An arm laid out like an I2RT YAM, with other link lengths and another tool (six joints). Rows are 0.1 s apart.
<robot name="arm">
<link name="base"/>
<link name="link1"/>
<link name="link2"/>
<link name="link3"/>
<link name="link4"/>
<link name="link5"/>
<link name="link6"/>
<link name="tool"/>
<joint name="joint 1" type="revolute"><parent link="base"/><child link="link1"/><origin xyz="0 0 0.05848" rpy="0 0 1.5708"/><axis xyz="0 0 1"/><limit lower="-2.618" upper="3.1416"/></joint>
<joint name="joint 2" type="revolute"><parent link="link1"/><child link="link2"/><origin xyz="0.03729 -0.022 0.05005" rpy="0 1.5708 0"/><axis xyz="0 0 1"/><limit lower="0" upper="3.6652"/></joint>
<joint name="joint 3" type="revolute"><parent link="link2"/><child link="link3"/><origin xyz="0 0.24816 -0.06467" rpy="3.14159 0 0"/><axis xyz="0 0 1"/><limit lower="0" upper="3.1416"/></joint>
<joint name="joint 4" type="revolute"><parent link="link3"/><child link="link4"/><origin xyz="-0.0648 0.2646 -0.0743" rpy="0 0 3.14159"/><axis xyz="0 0 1"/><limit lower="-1.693" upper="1.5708"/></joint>
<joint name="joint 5" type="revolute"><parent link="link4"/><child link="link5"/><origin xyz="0.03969 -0.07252 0.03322" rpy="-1.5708 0 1.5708"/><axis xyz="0 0 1"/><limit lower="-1.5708" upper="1.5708"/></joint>
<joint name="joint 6" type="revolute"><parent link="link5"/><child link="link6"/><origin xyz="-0.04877 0 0.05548" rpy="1.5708 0 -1.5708"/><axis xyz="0 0 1"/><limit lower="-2.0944" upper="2.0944"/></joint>
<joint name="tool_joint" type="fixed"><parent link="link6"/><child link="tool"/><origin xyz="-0.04 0.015 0.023" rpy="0 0.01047 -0.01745"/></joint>
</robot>
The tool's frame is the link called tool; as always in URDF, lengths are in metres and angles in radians.
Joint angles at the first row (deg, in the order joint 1, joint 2, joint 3, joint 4, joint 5, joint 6):
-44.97 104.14 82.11 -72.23 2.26 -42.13
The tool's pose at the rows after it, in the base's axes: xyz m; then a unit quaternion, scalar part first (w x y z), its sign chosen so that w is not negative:
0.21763 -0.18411 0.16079 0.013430 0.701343 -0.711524 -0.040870
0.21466 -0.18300 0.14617 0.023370 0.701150 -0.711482 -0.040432
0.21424 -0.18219 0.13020 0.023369 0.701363 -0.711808 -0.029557
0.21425 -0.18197 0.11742 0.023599 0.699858 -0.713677 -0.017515
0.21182 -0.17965 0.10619 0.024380 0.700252 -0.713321 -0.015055
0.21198 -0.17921 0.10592 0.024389 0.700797 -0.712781 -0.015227
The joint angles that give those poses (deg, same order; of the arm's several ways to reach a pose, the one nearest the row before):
-46.33 104.14 79.99 -70.94 1.19 -44.43
-46.33 104.14 76.93 -67.81 2.33 -44.36
-46.28 104.14 73.76 -63.40 2.31 -44.34
-46.28 104.14 71.26 -59.53 2.31 -44.10
-46.28 104.14 68.82 -56.80 2.39 -44.16
-46.19 104.14 68.75 -56.75 2.39 -44.16

